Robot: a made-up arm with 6 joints. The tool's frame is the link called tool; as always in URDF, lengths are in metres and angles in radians. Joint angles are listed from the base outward.
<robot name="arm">
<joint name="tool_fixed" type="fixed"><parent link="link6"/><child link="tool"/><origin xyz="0 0 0"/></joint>
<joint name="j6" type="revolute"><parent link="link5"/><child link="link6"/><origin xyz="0.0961 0.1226 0" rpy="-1.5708 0 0"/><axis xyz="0 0 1"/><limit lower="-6.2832" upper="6.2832"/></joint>
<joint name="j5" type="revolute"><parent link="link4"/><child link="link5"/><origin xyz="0 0 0" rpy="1.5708 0 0"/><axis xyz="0 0 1"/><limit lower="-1.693" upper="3.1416"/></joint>
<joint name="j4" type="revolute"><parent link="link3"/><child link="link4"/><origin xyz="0.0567 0.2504 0" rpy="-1.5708 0 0"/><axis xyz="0 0 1"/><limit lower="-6.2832" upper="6.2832"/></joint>
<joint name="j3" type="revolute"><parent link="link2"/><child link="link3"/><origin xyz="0.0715 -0.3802 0"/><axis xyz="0 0 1"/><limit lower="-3.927" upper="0.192"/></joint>
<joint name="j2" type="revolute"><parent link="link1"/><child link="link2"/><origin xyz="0 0 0" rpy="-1.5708 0 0"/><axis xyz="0 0 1"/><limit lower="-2.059" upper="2.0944"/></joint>
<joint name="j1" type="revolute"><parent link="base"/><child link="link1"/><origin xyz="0 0 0.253"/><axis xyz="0 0 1"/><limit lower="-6.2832" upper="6.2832"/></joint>
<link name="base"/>
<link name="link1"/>
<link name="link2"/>
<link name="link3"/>
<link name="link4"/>
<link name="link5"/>
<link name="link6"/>
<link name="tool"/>
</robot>
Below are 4 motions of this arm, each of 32 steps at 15 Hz.
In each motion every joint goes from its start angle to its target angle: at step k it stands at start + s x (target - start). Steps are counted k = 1, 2, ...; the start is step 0. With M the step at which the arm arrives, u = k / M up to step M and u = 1 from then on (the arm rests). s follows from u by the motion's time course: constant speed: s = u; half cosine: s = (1 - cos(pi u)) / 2; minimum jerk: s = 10 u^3 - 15 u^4 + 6 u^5.
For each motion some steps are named. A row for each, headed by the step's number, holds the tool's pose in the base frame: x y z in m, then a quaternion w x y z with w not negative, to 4 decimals.
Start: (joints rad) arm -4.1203 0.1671 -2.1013 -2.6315 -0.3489 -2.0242
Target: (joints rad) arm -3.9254 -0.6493 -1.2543 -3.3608 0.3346 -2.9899
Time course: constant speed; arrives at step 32
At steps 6, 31, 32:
6: -0.2844 0.3164 0.7023 0.7412 -0.5733 -0.3099 0.1610
31: -0.1399 0.1561 0.7372 0.8291 -0.1464 -0.4242 -0.3335
32: -0.1343 0.1494 0.7360 0.8260 -0.1265 -0.4222 -0.3514

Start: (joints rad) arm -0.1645 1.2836 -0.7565 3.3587 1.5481 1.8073
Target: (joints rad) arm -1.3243 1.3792 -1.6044 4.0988 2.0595 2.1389
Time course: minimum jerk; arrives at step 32
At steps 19, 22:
19: 0.2435 -0.4996 -0.0392 0.7930 0.5714 -0.1540 0.1451
22: 0.1521 -0.5613 -0.0144 0.8453 0.4664 -0.2490 0.0774

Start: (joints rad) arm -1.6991 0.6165 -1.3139 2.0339 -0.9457 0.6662
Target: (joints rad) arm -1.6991 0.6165 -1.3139 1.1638 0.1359 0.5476
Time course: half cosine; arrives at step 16
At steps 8, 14, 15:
8: -0.2030 -0.5057 0.3065 0.1003 -0.4073 -0.8306 0.3662
14: -0.1531 -0.5753 0.2855 0.0495 0.1293 0.9359 -0.3239
15: -0.1489 -0.5778 0.2838 0.0578 0.1117 0.9399 -0.3175

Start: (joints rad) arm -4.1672 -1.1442 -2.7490 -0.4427 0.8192 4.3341
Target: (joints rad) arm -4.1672 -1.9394 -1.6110 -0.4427 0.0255 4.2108
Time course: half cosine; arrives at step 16
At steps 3, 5, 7, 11, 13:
3: 0.3329 -0.5376 0.7285 0.0857 0.1253 0.0793 0.9852
5: 0.3365 -0.5576 0.6959 0.1052 0.1268 0.0474 0.9852
7: 0.3372 -0.5772 0.6489 0.1290 0.1285 0.0052 0.9833
11: 0.3242 -0.5920 0.5398 0.1723 0.1317 -0.0841 0.9726
13: 0.3146 -0.5885 0.4974 0.1859 0.1330 -0.1171 0.9665

